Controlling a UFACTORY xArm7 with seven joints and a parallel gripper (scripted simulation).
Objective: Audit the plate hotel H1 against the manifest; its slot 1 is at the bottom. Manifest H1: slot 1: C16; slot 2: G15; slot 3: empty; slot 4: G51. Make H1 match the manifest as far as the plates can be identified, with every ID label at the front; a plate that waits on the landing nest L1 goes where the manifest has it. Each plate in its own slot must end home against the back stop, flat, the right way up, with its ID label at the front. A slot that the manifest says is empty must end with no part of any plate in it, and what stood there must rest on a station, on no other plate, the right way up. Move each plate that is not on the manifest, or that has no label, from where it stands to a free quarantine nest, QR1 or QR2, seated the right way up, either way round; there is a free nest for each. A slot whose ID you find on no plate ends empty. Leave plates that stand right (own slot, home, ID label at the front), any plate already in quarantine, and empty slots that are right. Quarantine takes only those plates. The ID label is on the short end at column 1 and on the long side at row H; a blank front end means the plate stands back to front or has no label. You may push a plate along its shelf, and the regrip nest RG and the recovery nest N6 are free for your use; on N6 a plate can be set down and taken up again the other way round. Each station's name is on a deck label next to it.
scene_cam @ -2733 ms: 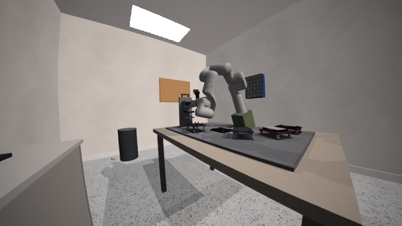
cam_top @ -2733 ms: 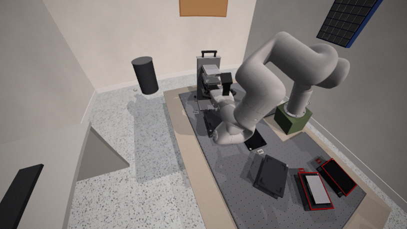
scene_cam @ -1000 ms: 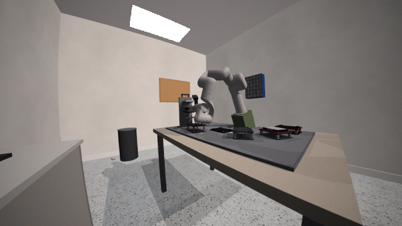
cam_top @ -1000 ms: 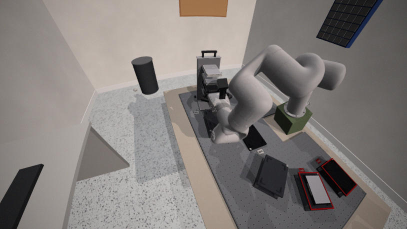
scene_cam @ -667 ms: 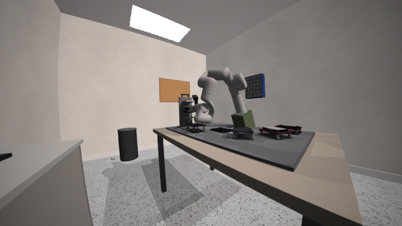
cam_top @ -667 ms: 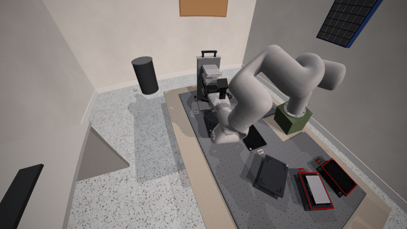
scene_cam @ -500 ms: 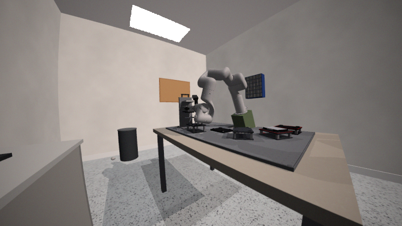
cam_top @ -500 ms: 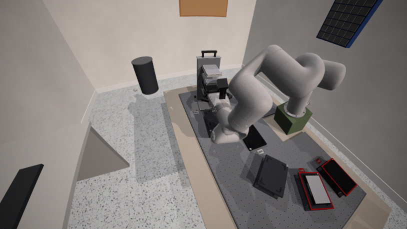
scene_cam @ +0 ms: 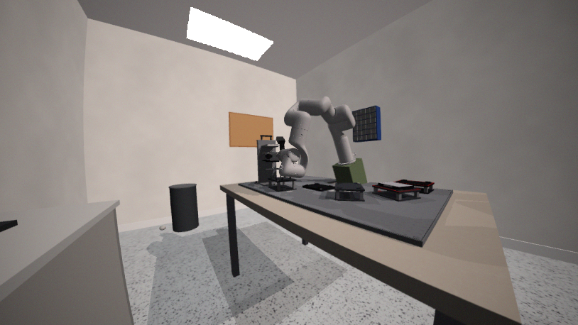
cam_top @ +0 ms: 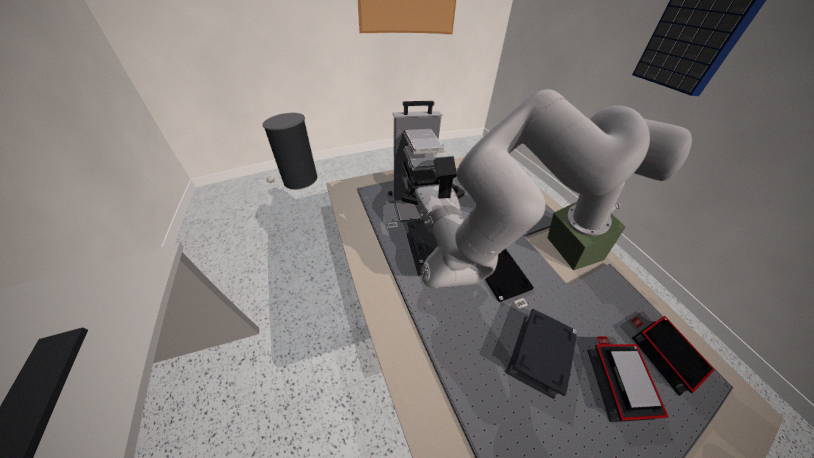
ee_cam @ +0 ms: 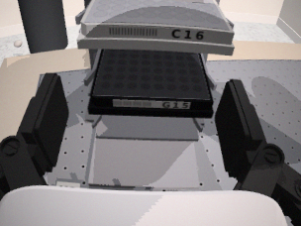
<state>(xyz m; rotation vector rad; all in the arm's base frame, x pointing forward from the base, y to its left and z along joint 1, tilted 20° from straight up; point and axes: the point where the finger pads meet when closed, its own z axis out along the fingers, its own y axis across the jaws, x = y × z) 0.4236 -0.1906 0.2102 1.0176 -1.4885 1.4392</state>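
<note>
My gripper is now 1 cm past the dark plate, 9 cm to the left of it and 3 cm above it. Round my hand: red-framed nest: 54 cm behind, 59 cm to the left, 16 cm below; RG label: 20 cm to the left, 20 cm below; H1 deck label: 9 cm ahead, 4 cm to the right, 20 cm below.
</note>
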